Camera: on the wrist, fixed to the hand. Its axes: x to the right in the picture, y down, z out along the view.
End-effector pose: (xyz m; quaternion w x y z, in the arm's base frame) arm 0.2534 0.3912 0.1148 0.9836 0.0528 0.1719 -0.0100
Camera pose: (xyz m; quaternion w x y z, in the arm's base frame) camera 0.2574 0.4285 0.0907 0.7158 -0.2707 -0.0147 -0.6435
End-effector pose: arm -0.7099 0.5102 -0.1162 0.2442 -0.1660 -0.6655 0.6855
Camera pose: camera -0.7098 0.5379 -0.1511 0.4818 0.4040 -0.7482 0.2119
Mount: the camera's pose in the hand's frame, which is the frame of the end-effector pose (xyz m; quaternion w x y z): 0.0119 0.0348 -0.0252 0.6938 -0.1933 -0.1742 -0.6716
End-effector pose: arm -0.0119 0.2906 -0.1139 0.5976 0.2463 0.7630 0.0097
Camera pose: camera -0.0243 0.3328 -0.1067 0.6016 -0.4553 0.5888 -0.2900
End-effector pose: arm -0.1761 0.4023 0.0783 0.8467 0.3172 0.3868 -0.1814
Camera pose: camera -0.1629 0.4441 0.0704 0.5943 -0.2350 0.3689 -0.6749
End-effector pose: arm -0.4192 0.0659 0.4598 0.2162 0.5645 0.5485 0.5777
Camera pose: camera -0.4320 0.0558 0.5013 0.7426 0.0821 0.6103 0.2633
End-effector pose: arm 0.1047 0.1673 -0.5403 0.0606 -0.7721 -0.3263 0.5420
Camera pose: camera 0.1444 0.1535 -0.5551 0.1999 -0.2338 -0.8602 0.4067
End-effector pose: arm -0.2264 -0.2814 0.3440 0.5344 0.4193 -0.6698 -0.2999
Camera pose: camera -0.2113 -0.2744 0.3854 0.1337 0.5852 -0.2182 -0.7695
